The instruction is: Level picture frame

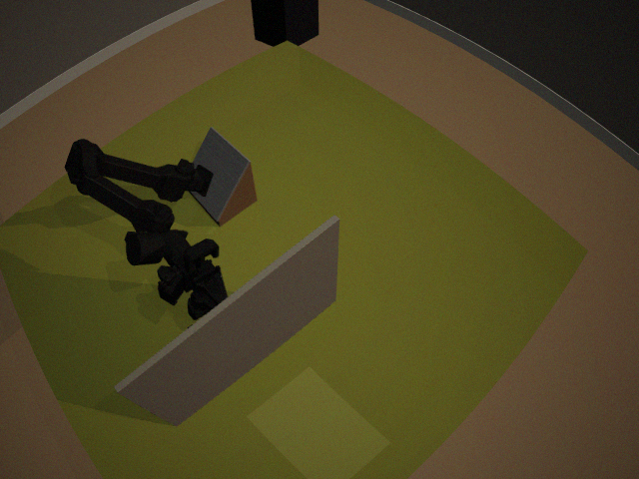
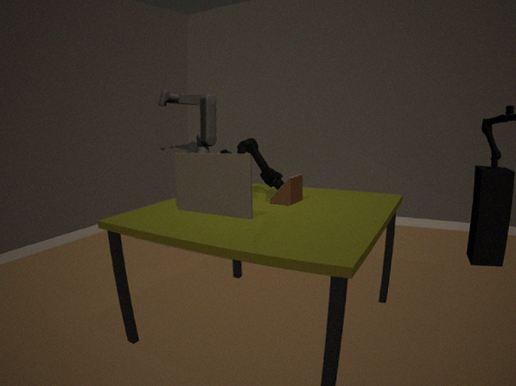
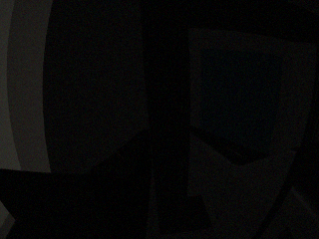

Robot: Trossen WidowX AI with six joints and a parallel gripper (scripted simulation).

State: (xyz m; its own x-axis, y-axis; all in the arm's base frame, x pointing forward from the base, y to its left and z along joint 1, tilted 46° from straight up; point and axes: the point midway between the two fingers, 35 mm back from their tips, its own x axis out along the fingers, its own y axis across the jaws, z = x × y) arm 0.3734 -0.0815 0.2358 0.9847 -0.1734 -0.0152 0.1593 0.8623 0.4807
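My gripper tip is 50 mm above the dark picture frame and 10 mm to the left of it. Round my gripper tip: upright board 60 mm below, 20 mm ahead, 10 mm to the right.
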